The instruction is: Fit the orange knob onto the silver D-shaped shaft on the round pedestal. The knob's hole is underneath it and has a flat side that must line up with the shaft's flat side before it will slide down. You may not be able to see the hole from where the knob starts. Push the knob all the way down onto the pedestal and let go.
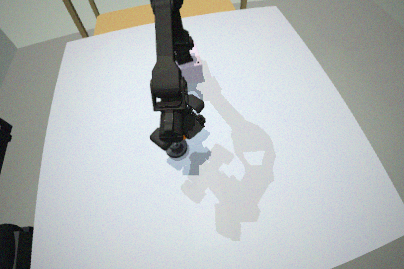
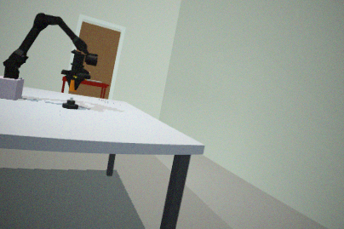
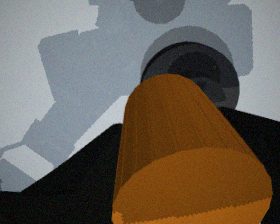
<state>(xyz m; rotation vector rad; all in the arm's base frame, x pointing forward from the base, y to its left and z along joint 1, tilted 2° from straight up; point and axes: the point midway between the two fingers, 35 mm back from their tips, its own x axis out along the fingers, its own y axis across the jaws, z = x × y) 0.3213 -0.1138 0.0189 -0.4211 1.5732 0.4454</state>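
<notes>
Now: the round dark pedestal 30 mm to the right of my gripper tip and 70 mm below it. The rest, counted from my gripper tip: orange knob 30 mm above.
</notes>
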